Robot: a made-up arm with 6 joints. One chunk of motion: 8 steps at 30 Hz.
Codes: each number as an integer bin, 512 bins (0 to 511) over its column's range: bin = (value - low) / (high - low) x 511, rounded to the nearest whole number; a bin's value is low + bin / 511 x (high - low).
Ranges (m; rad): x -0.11..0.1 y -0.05..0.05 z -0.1..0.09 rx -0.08..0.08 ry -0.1..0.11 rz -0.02..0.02
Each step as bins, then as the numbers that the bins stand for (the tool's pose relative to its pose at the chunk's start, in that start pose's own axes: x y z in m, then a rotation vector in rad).
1 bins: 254 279 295 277 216 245
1 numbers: -0.0056 0.0046 0.0097 0.0067 -0.0112 -0.0008
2 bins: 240 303 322 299 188 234
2 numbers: -0.0114 0.0093 0.0197 0.0136 -0.0227 -0.0017
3 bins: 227 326 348 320 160 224
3 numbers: -0.0167 0.0138 0.0294 0.0202 -0.0342 -0.0025
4 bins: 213 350 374 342 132 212
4 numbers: -0.0225 0.0185 0.0391 0.0271 -0.0458 -0.0034
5 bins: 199 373 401 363 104 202
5 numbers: -0.0282 0.0230 0.0491 0.0337 -0.0573 -0.0042
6 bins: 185 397 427 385 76 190
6 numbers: -0.0340 0.0277 0.0588 0.0405 -0.0688 -0.0051
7 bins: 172 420 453 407 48 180
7 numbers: -0.0393 0.0322 0.0684 0.0474 -0.0803 -0.0059
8 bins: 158 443 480 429 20 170
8 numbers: -0.0451 0.0367 0.0785 0.0543 -0.0918 -0.0067
